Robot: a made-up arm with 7 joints. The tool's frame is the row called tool.
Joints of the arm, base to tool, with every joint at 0 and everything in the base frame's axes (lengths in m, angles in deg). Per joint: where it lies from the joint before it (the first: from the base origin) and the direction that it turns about. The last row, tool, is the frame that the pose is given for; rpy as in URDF.
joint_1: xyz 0 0 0 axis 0.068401 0.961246 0.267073
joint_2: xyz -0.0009 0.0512 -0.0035 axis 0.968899 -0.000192 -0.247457
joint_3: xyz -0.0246 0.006 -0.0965 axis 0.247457 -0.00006 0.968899
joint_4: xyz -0.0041 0 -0.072 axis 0.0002 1 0.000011
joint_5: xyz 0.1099 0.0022 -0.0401 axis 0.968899 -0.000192 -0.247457
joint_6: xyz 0.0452 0 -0.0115 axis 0.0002 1 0.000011
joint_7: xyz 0.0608 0 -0.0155 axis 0.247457 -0.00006 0.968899
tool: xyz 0 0 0 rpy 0 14.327 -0.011
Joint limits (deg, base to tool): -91.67..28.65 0..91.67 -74.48..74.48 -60..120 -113..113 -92.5..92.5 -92.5..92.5
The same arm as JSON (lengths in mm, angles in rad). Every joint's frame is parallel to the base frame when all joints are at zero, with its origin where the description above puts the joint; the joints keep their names.
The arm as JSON. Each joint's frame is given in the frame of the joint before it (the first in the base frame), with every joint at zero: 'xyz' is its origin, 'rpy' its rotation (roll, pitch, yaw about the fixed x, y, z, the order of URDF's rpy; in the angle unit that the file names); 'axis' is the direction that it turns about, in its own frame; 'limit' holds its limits. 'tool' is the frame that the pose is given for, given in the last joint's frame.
{"units": {"length": "mm", "angle": "rad"}, "joints": [
  {"name": "joint_1", "type": "revolute", "origin": {"xyz": [0.0, 0.0, 0.0], "rpy": [0.0, 0.0, 0.0]}, "axis": [0.068403, 0.961235, 0.26711], "limit": {"lower": -1.5999, "upper": 0.5}},
  {"name": "joint_2", "type": "revolute", "origin": {"xyz": [-0.9, 51.2, -3.5], "rpy": [0.0, 0.0, 0.0]}, "axis": [0.968889, -0.0002, -0.247497], "limit": {"lower": 0.0, "upper": 1.5999}},
  {"name": "joint_3", "type": "revolute", "origin": {"xyz": [-24.6, 6.0, -96.5], "rpy": [0.0, 0.0, 0.0]}, "axis": [0.247497, -0.0001, 0.968889], "limit": {"lower": -1.2999, "upper": 1.2999}},
  {"name": "joint_4", "type": "revolute", "origin": {"xyz": [-4.1, 0.0, -72.0], "rpy": [0.0, 0.0, 0.0]}, "axis": [0.0002, 1.0, 0.0], "limit": {"lower": -1.0472, "upper": 2.0944}},
  {"name": "joint_5", "type": "revolute", "origin": {"xyz": [109.9, 2.2, -40.1], "rpy": [0.0, 0.0, 0.0]}, "axis": [0.968889, -0.0002, -0.247497], "limit": {"lower": -1.9722, "upper": 1.9722}},
  {"name": "joint_6", "type": "revolute", "origin": {"xyz": [45.2, 0.0, -11.5], "rpy": [0.0, 0.0, 0.0]}, "axis": [0.0002, 1.0, 0.0], "limit": {"lower": -1.6144, "upper": 1.6144}},
  {"name": "joint_7", "type": "revolute", "origin": {"xyz": [60.8, 0.0, -15.5], "rpy": [0.0, 0.0, 0.0]}, "axis": [0.247497, -0.0001, 0.968889], "limit": {"lower": -1.6144, "upper": 1.6144}}
], "tool": {"origin": {"xyz": [0.0, 0.0, 0.0], "rpy": [0.0, 0.2501, -0.0002]}}}

